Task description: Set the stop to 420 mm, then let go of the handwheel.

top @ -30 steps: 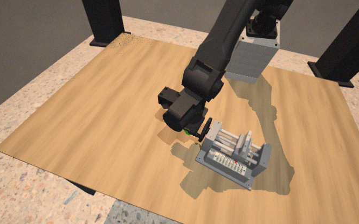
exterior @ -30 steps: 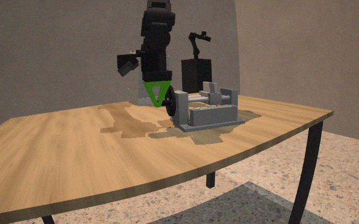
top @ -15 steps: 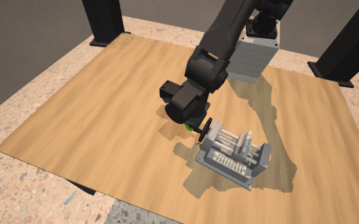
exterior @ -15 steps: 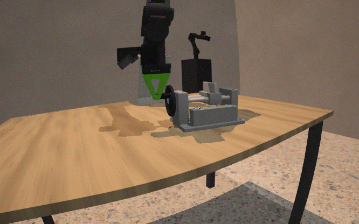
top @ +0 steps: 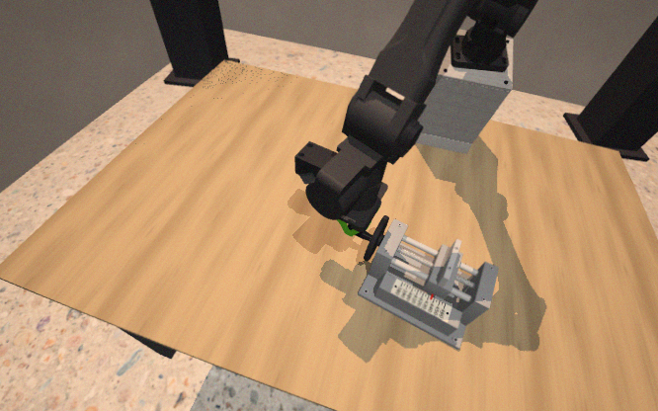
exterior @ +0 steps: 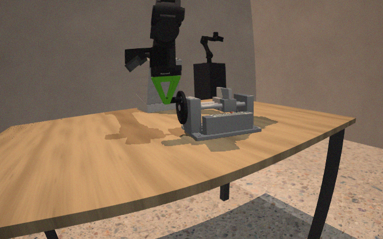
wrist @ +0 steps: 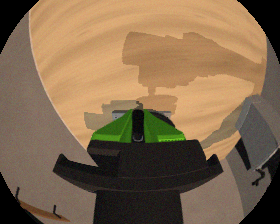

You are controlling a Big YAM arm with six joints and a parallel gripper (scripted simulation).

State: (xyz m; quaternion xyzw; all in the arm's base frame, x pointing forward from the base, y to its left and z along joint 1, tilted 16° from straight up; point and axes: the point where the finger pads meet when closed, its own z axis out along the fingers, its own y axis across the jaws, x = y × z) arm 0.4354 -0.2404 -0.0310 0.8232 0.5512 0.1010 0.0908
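My hand is 1 cm short of the black handwheel, 3 cm to the right of it and 1 cm above it. The rest, counted from my hand: sliding stop block (6 cm ahead, 17 cm to the left, 1 cm below).
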